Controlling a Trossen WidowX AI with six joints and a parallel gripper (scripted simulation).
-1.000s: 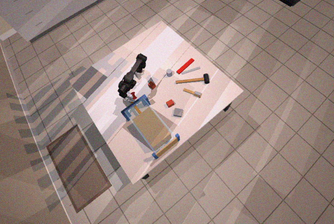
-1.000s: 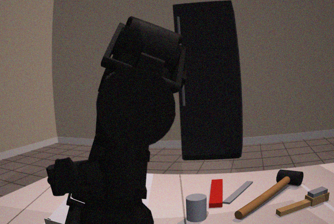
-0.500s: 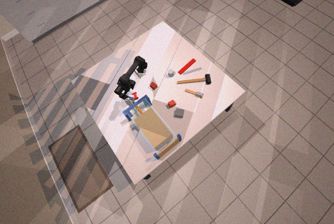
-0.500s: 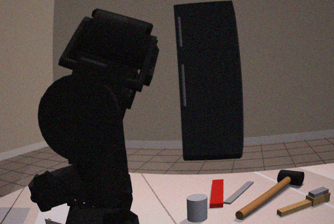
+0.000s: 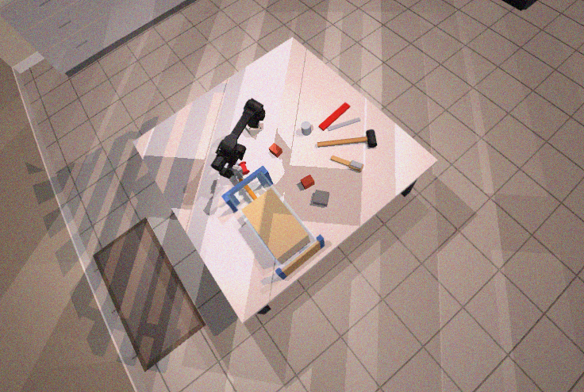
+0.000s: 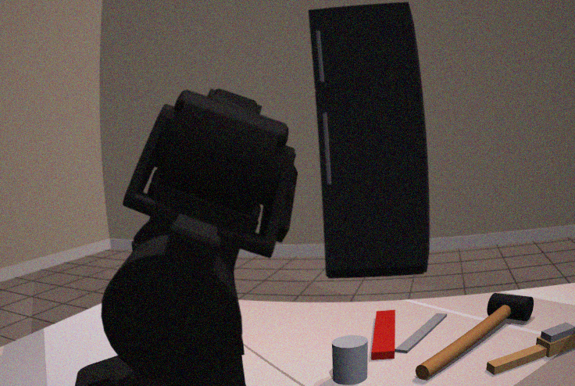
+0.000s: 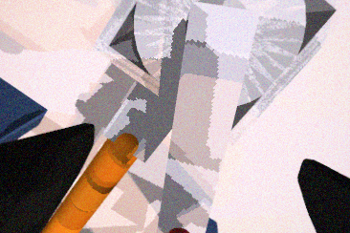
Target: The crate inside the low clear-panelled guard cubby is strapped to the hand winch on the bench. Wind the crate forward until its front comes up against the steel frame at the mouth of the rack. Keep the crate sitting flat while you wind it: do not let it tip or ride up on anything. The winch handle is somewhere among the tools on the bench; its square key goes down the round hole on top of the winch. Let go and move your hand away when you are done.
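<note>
Now: the winch handle 1 cm to the left of my gripper tip and 1 cm ahead of it. Also, from my gripper tip: clear-panelled cubby: 36 cm ahead, 3 cm to the left; then grey hand winch: 9 cm below, 6 cm behind, 4 cm to the right; then red knob: 5 cm ahead, 3 cm to the left, 3 cm above.
</note>
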